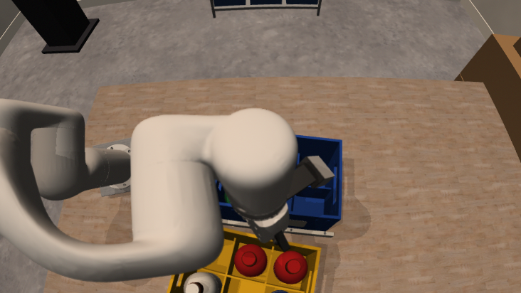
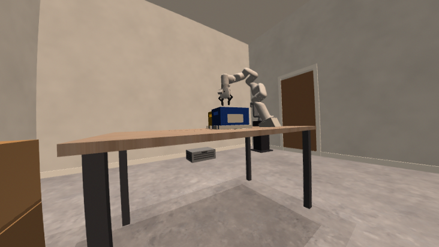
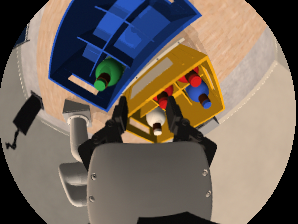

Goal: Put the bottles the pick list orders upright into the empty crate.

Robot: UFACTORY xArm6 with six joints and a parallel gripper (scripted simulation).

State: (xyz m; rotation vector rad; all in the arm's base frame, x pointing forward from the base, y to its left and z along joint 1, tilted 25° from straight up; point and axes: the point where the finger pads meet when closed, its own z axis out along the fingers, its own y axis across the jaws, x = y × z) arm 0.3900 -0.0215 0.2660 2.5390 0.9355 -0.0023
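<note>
My gripper is now 70 mm short of the red bottle, 80 mm to the left of it and 150 mm above it. Also, from my hand: yellow crate (20 mm behind, 110 mm to the right, 160 mm below); green-capped bottle (60 mm behind, 70 mm to the left, 150 mm below); blue crate (30 mm ahead, 120 mm to the left, 160 mm below).
</note>
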